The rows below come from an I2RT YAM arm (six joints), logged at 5 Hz.
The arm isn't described. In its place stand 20 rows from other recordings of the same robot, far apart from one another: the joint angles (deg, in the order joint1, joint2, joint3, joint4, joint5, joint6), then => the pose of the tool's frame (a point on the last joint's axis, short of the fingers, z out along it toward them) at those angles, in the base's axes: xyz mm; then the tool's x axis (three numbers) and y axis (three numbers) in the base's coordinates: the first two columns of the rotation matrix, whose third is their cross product.
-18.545, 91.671, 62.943, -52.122, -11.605, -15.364 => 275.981, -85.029, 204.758, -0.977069, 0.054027, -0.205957, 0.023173, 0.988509, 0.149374
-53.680, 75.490, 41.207, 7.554, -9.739, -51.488 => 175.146, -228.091, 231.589, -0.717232, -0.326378, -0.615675, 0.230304, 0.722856, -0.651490
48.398, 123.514, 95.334, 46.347, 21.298, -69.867 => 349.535, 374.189, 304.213, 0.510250, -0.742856, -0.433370, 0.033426, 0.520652, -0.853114
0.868, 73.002, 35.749, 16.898, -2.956, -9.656 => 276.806, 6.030, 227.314, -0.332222, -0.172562, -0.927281, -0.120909, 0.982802, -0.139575
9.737, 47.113, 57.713, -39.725, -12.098, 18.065 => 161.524, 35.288, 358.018, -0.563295, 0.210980, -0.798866, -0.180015, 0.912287, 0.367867
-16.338, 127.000, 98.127, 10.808, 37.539, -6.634 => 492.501, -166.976, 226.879, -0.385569, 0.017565, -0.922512, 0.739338, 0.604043, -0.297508
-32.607, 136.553, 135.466, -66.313, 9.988, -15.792 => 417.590, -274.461, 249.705, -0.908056, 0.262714, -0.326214, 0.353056, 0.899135, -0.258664
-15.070, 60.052, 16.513, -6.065, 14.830, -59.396 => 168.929, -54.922, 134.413, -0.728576, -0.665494, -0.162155, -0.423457, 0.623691, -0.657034
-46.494, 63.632, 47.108, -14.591, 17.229, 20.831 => 162.503, -186.523, 282.064, -0.024064, 0.518730, -0.854599, 0.937144, 0.309374, 0.161397
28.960, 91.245, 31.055, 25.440, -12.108, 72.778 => 249.242, 146.464, 132.666, -0.743894, 0.655715, -0.129070, 0.291546, 0.492201, 0.820207
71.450, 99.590, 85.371, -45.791, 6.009, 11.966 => 121.527, 350.444, 277.039, -0.461579, -0.727391, -0.507786, -0.848938, 0.528282, 0.014936
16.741, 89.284, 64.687, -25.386, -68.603, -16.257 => 297.251, 124.025, 263.440, -0.514152, -0.261307, -0.816925, -0.856593, 0.108084, 0.504546
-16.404, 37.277, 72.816, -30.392, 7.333, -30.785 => 78.609, -27.878, 474.435, -0.131841, -0.490359, -0.861490, 0.389442, 0.773575, -0.499917
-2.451, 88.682, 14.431, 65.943, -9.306, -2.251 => 246.180, -4.775, 142.146, -0.139629, -0.032819, -0.989660, -0.123241, 0.992255, -0.015517
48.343, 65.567, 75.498, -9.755, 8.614, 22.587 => 170.802, 183.972, 455.548, -0.243606, 0.297510, -0.923116, -0.590917, 0.709204, 0.384509
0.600, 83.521, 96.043, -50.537, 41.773, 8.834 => 295.823, -20.619, 425.582, -0.529130, 0.108998, -0.841511, 0.605454, 0.743324, -0.284421
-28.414, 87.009, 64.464, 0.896, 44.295, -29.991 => 294.219, -187.443, 301.921, -0.736647, -0.008248, -0.676227, 0.627243, 0.365479, -0.687744
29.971, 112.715, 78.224, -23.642, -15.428, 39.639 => 354.807, 215.541, 175.749, -0.951383, 0.161248, -0.262431, 0.004811, 0.859693, 0.510789
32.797, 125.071, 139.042, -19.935, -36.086, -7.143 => 406.561, 286.926, 436.266, 0.029000, -0.100857, -0.994478, -0.933808, 0.352193, -0.062949
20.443, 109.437, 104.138, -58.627, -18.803, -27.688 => 375.188, 152.098, 302.833, -0.529967, -0.666969, -0.523725, -0.801401, 0.595851, 0.052129
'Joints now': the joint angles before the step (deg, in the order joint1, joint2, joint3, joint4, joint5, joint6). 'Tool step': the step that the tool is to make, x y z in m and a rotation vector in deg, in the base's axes. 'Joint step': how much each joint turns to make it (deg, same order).
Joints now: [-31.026, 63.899, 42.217, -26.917, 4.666, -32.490]
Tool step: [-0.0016, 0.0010, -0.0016, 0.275, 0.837, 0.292]
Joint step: [0.001, -0.159, -0.213, -0.777, -0.043, -0.349]
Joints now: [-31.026, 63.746, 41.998, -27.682, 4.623, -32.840]
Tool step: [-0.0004, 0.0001, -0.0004, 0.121, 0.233, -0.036]
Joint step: [-0.028, 0.000, -0.018, -0.244, 0.018, -0.005]
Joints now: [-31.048, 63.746, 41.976, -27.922, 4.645, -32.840]
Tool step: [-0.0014, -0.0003, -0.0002, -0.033, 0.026, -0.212]
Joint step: [-0.251, -0.261, -0.184, -0.077, 0.007, -0.057]
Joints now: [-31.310, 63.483, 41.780, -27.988, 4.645, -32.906]
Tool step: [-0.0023, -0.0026, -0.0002, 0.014, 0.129, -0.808]
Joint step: [-0.882, -0.098, -0.066, -0.141, -0.005, -0.093]
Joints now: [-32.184, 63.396, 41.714, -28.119, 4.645, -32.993]
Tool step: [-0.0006, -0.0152, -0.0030, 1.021, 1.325, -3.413]
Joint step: [-3.282, 2.782, 1.306, -0.208, -0.002, 0.172]
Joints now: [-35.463, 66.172, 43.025, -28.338, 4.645, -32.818]
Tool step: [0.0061, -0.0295, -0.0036, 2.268, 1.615, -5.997]
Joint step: [-4.610, 6.850, 4.219, -0.166, 0.197, 1.597]
